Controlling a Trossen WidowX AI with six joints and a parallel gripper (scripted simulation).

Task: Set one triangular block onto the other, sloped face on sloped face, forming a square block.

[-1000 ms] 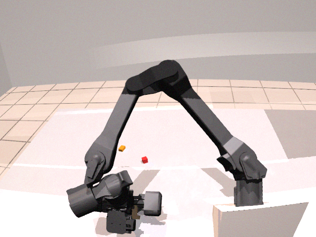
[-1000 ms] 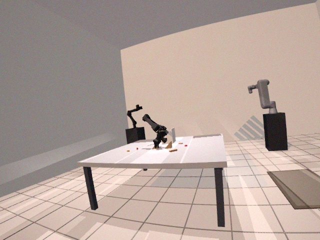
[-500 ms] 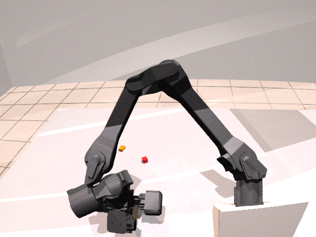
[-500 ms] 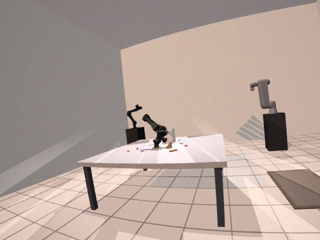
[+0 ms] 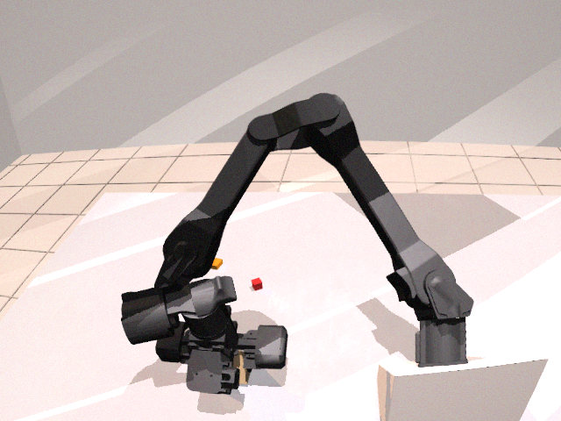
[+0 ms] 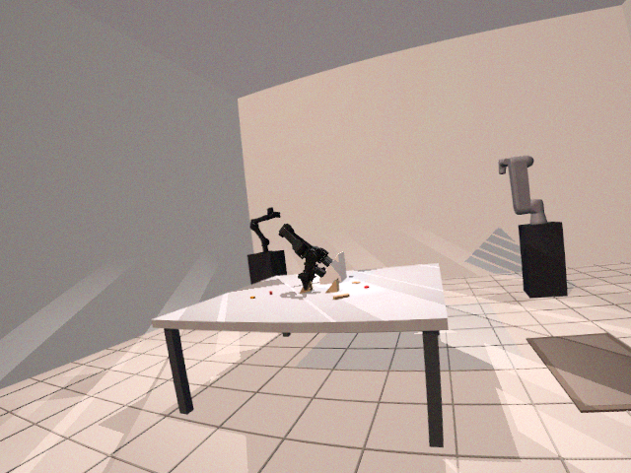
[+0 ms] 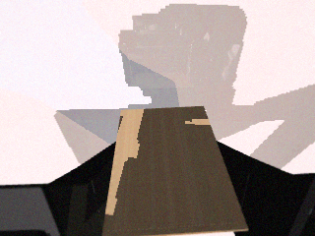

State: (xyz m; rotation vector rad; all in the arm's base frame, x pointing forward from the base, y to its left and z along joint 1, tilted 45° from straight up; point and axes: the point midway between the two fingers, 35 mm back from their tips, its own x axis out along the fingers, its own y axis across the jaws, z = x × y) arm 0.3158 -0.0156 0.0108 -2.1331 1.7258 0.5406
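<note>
My gripper tip is 20 mm short of the small red cube, 220 mm to the left of it and 10 mm above it. From my gripper tip the other things lie so: wooden stick (150 mm ahead, 260 mm to the left, 10 mm below); then tan triangular block (10 mm to the left, 10 mm above).
</note>
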